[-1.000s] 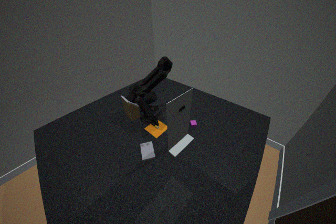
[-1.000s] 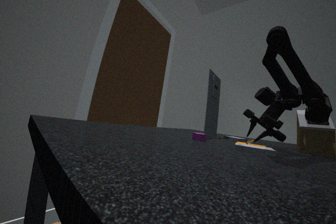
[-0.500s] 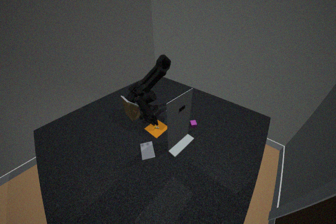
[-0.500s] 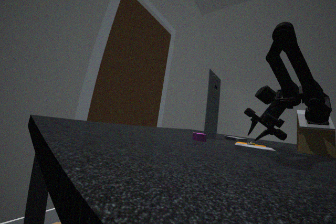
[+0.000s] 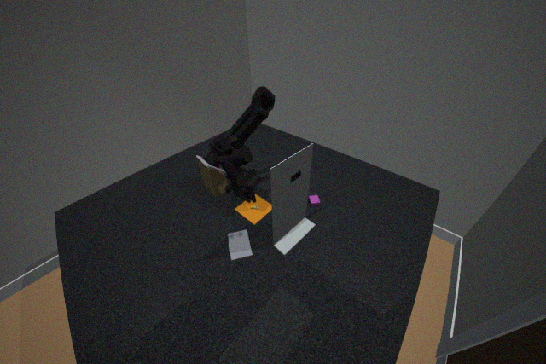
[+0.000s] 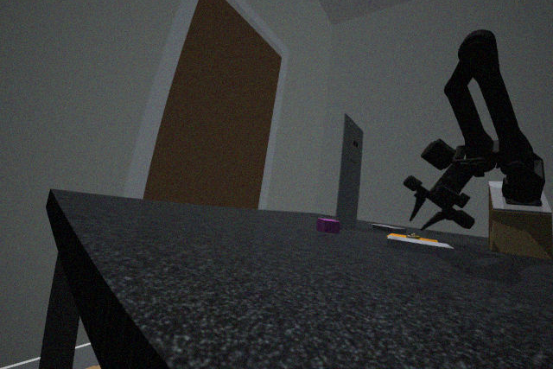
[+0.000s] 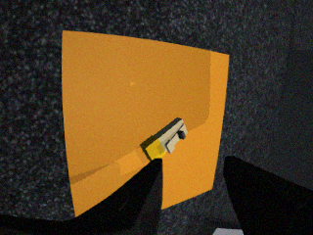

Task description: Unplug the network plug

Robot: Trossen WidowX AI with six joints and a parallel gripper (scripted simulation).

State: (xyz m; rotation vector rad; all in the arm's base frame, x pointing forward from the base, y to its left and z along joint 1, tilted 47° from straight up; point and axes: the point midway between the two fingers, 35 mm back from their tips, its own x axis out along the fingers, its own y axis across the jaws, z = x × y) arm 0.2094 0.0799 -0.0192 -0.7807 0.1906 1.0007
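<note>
Right now my gripper tip is 30 mm above the network plug. Round my gripper tip: grey upright panel: 190 mm ahead, 120 mm above, 30 mm to the left; orange marked square: 40 mm below.
</note>
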